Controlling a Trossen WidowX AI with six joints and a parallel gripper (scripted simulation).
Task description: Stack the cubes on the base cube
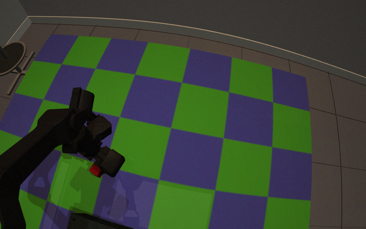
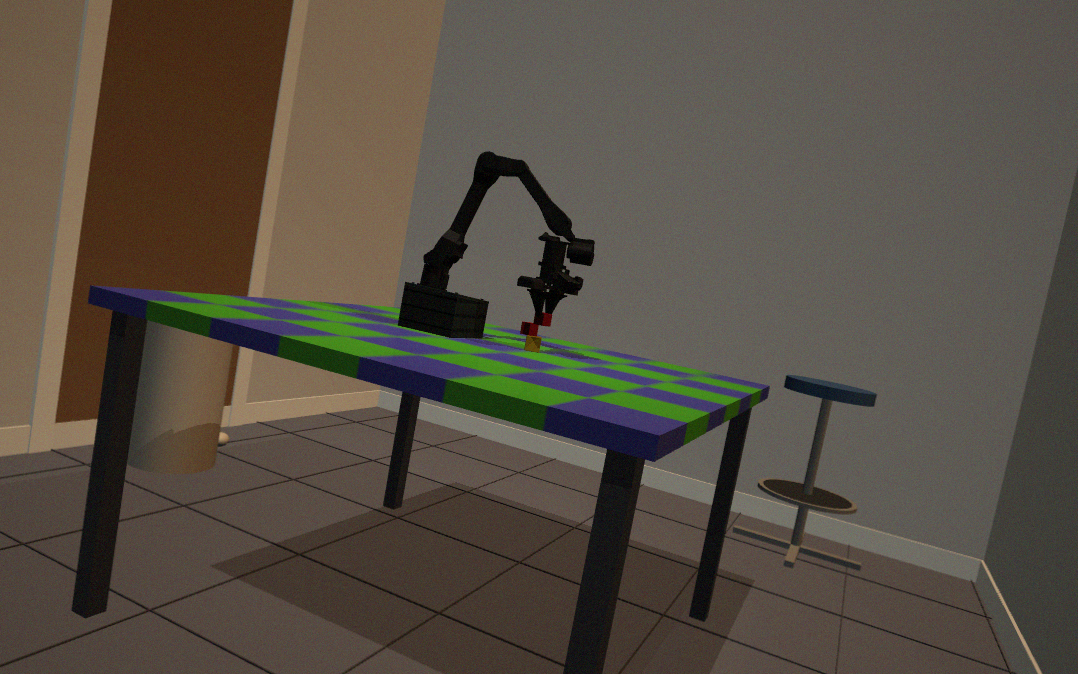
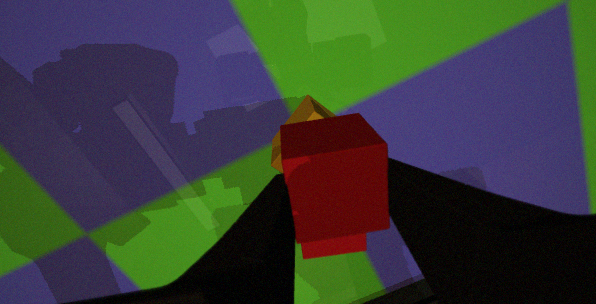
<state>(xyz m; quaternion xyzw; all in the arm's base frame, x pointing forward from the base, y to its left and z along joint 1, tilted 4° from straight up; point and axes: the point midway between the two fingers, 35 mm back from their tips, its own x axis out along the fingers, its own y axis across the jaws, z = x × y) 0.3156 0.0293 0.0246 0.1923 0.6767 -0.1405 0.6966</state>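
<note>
My gripper tip is 70 mm above the yellow base cube, 20 mm past it and 10 mm to the right of it.
</note>
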